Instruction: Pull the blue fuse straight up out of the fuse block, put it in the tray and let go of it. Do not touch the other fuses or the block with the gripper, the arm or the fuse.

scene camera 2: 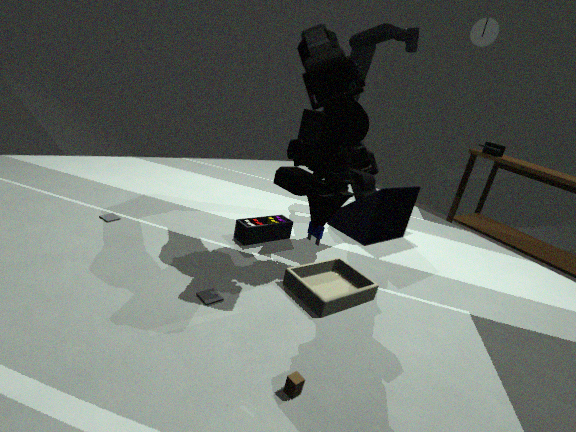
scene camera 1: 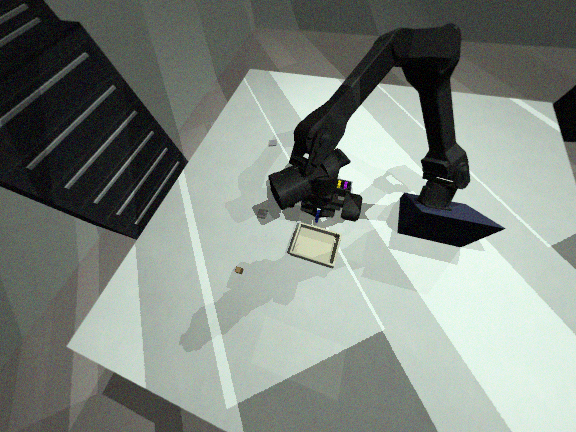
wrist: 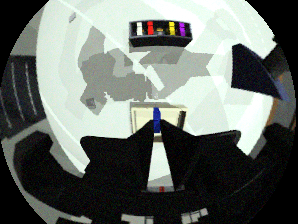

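The gripper (scene camera 2: 316, 227) is holding a blue fuse.
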